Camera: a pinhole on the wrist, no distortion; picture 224 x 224 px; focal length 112.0 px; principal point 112.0 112.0 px. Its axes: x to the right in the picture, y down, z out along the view. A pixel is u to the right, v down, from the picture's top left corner.
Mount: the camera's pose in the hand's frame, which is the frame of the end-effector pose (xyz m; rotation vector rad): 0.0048 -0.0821 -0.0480 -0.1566 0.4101 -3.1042
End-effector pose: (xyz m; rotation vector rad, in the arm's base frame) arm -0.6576 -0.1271 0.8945 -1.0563 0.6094 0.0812
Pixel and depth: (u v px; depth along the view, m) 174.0 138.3 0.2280
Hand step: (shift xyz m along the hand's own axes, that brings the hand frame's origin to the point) -0.0984 -0.1953 0.1696
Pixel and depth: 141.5 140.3 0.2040
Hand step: -0.0287 -0.1857 0.1399
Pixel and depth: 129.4 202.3 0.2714
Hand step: -0.0115 -0.3645 0.1601
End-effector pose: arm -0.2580 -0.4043 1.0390 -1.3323 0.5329 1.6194
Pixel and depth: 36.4 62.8 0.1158
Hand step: 0.0945 -0.0614 0.0688
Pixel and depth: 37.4 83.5 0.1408
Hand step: 0.1124 -0.0821 0.0874
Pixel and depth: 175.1 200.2 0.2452
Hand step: -0.1095 -0.3347 0.1511
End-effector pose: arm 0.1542 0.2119 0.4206 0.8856 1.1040 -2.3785
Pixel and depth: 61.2 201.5 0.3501
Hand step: 0.1959 -0.4398 0.2002
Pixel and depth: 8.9 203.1 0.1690
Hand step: 0.1755 -0.2555 0.0635
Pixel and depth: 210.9 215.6 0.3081
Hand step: -0.2370 -0.4424 0.2008
